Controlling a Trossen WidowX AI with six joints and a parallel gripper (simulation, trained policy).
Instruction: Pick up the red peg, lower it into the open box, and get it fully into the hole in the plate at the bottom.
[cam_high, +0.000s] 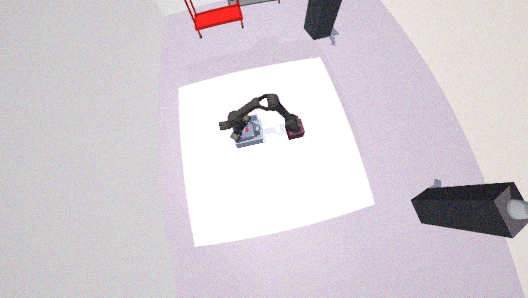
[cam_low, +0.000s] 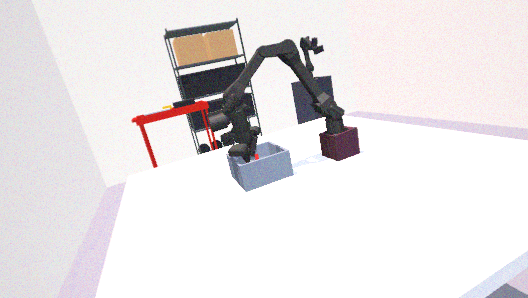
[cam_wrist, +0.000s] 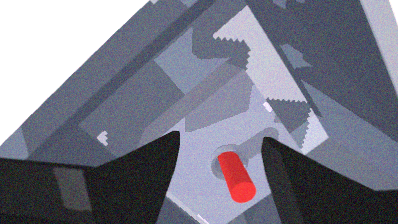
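Right now my gripper tip is 20 mm past the red peg, 10 mm to the right of it and 20 mm above it. From my gripper tip the other things lie so: grey box (20 mm behind, 10 mm to the left, 40 mm below); pale plate (20 mm behind, 10 mm to the left, 30 mm below).
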